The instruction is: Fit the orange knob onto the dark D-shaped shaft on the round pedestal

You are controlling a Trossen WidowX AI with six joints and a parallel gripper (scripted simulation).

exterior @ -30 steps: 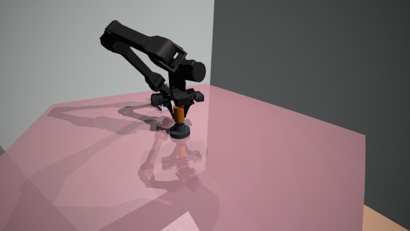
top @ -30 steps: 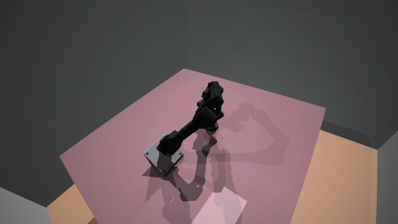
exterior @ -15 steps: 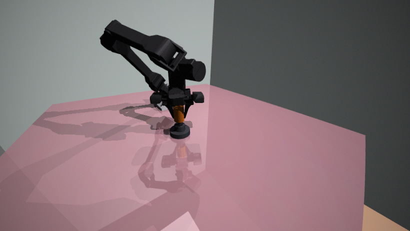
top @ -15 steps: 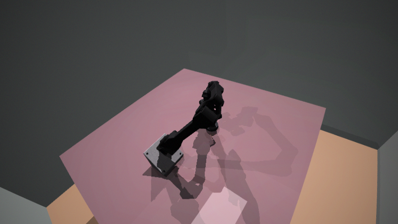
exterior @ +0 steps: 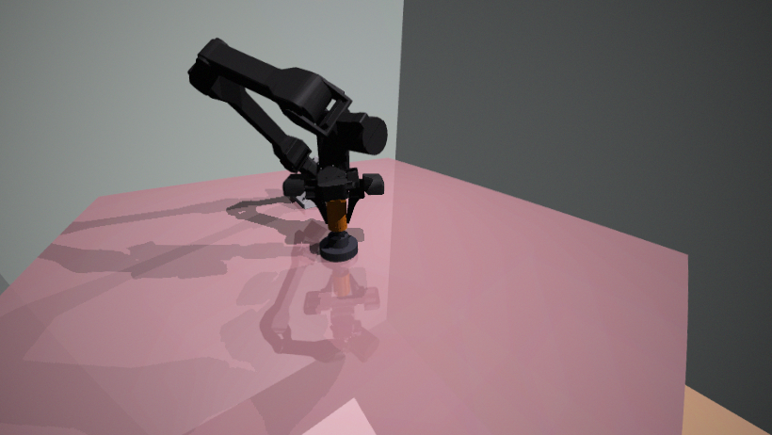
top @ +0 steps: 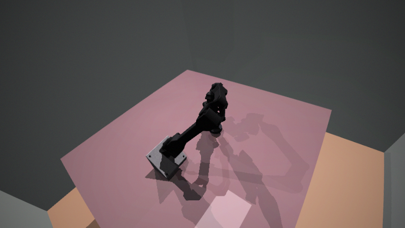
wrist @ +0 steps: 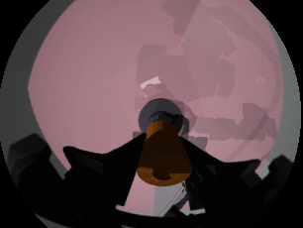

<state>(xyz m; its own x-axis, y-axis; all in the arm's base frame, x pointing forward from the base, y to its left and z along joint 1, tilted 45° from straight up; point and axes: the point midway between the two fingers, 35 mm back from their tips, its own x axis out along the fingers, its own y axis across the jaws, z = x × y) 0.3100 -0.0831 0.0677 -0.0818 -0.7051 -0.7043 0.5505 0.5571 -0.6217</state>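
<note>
Now: gripper tip 20 mm below the orange knob. The rest, counted from my gripper tip: dark round pedestal 40 mm below.
</note>
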